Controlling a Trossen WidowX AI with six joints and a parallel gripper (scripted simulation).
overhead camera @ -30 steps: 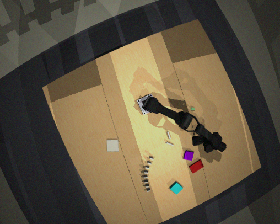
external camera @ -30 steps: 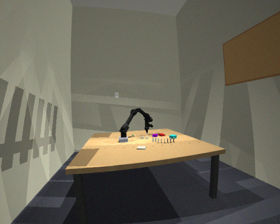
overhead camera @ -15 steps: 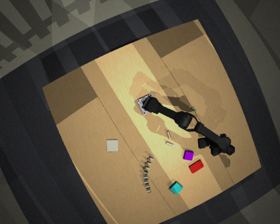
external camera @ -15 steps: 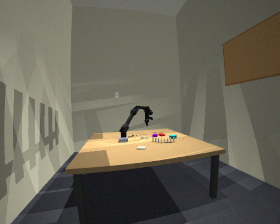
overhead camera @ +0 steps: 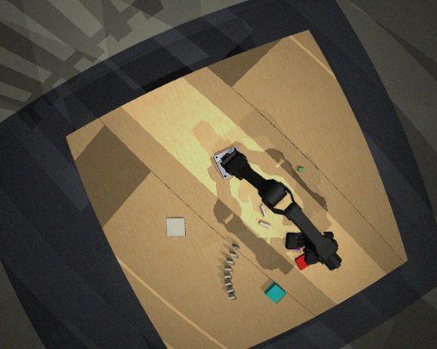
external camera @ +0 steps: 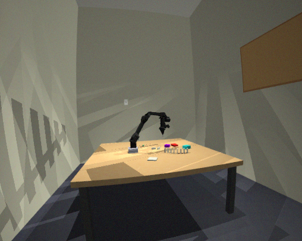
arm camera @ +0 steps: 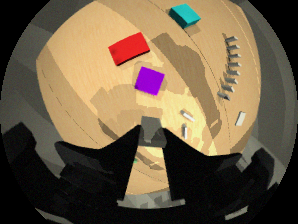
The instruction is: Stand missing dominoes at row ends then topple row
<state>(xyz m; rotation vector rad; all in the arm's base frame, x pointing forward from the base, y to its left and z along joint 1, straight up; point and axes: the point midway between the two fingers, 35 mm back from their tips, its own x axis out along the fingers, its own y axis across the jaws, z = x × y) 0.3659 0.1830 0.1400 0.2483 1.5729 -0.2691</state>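
Now: gripper tip 50 mm short of the purple block, 10 mm to the left of it and 140 mm above it. Round my gripper tip: cyan block 250 mm ahead, 160 mm to the right, 140 mm below; red block 150 mm ahead, 30 mm to the left, 150 mm below; small green cube 250 mm behind, 110 mm to the left, 150 mm below.
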